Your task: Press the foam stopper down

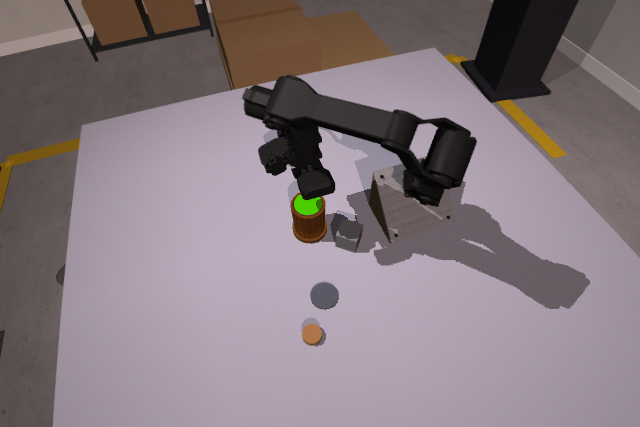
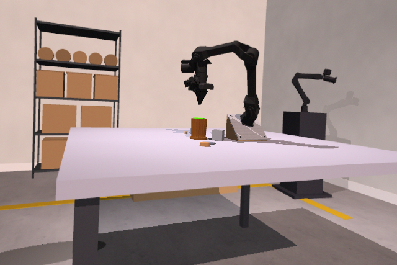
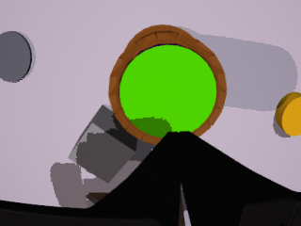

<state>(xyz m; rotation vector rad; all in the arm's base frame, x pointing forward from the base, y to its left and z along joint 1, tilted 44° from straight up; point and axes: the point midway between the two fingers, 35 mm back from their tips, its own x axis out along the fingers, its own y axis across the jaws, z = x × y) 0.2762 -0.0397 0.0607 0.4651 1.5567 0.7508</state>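
My hand is 11 cm above the bright green foam stopper. Round my hand: orange disc: 4 cm ahead, 26 cm to the left, 20 cm below; then grey cube: 8 cm behind, 5 cm to the left, 18 cm below; then dark grey disc: 18 cm to the left, 20 cm below.
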